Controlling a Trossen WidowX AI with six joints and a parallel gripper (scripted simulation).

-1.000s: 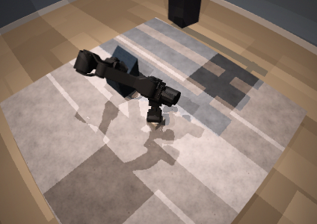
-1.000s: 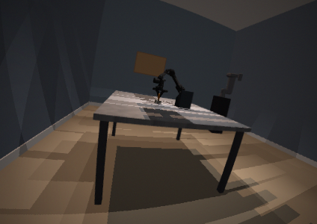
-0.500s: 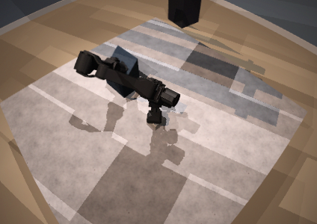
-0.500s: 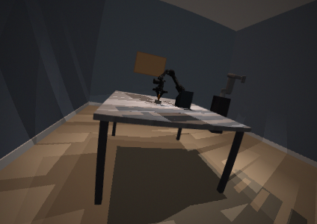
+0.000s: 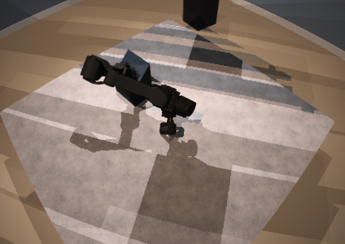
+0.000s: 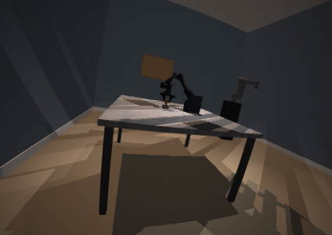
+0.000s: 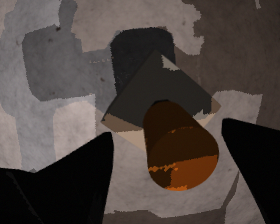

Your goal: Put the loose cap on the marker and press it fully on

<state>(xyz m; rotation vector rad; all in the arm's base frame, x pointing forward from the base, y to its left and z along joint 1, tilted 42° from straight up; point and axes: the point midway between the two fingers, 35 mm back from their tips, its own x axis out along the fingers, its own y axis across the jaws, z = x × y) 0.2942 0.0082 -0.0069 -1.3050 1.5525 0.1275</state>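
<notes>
The orange cap is 1 cm above my gripper tip.
</notes>
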